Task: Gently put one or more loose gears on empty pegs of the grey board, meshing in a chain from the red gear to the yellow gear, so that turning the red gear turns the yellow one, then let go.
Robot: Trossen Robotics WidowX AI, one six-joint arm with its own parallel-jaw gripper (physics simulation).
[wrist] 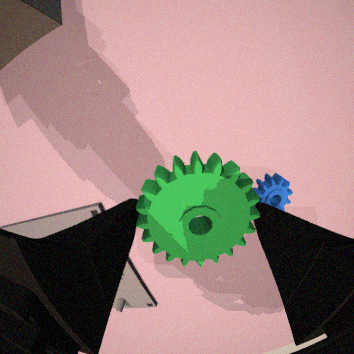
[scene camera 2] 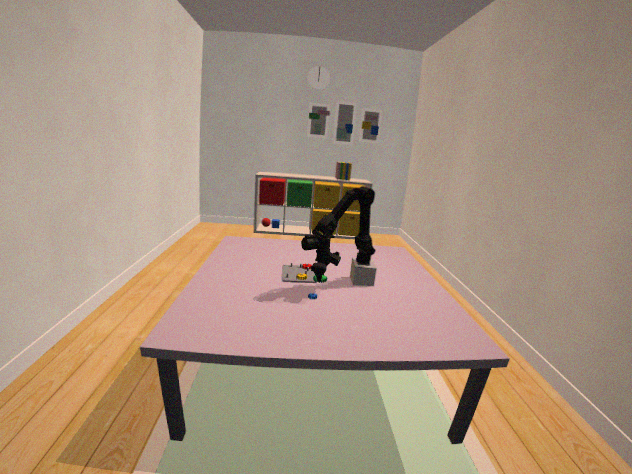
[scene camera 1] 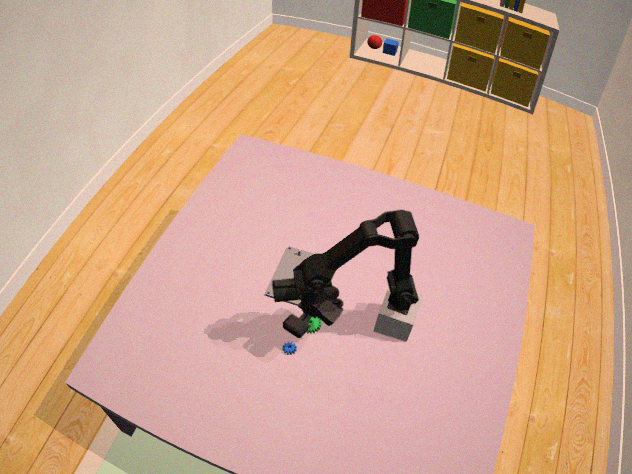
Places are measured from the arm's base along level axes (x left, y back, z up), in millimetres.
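Pixels of known places: gripper, fingertip midpoint: (wrist: 198, 208) (scene camera 2: 320, 279) (scene camera 1: 310, 324); arm's base at its link origin: (scene camera 2: 363, 262) (scene camera 1: 400, 302).
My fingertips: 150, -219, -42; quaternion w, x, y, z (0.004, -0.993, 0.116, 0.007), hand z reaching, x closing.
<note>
For each thing: its top centre in the pictures, then the offset to it from my fingertips, as dx, dy, dz. "pt": a spot on its surface instead. Level surfaces: height alone.
- large green gear at its top centre: (wrist: 199, 225) (scene camera 1: 310, 321) (scene camera 2: 320, 276) -1, -2, +12
- small blue gear at its top centre: (wrist: 275, 200) (scene camera 1: 289, 346) (scene camera 2: 312, 294) +70, -33, -46
- grey board at its top centre: (wrist: 58, 283) (scene camera 1: 302, 272) (scene camera 2: 299, 268) -187, -106, -33
- red gear at a spot on its surface: (scene camera 2: 306, 265) pt -257, -69, -39
- yellow gear at a spot on its surface: (scene camera 2: 301, 276) pt -106, -91, -41
- pink table top at its surface level: dz -64
The large green gear (scene camera 1: 313, 325) (scene camera 2: 321, 278) (wrist: 200, 200) is between the two black fingers of my gripper (scene camera 1: 312, 321) (wrist: 198, 208), which touch its teeth on both sides. My gripper is shut on it and holds it slightly above the table, with the gear's shadow below. The small blue gear (scene camera 1: 289, 347) (scene camera 2: 312, 295) (wrist: 275, 193) lies loose on the table nearby. The grey board (scene camera 1: 283, 272) (scene camera 2: 293, 279) (wrist: 70, 217) is partly hidden by the arm or fingers. In the scene camera 2 view it bears the red gear (scene camera 2: 306, 265), the yellow gear (scene camera 2: 301, 276) and bare pegs.
The pink table top (scene camera 1: 357, 397) (scene camera 2: 326, 326) carries the arm's grey base block (scene camera 1: 394, 326) (scene camera 2: 362, 273), which stands right of the board and gears. A shelf unit (scene camera 2: 256, 204) with coloured boxes stands on the floor beyond the table.
</note>
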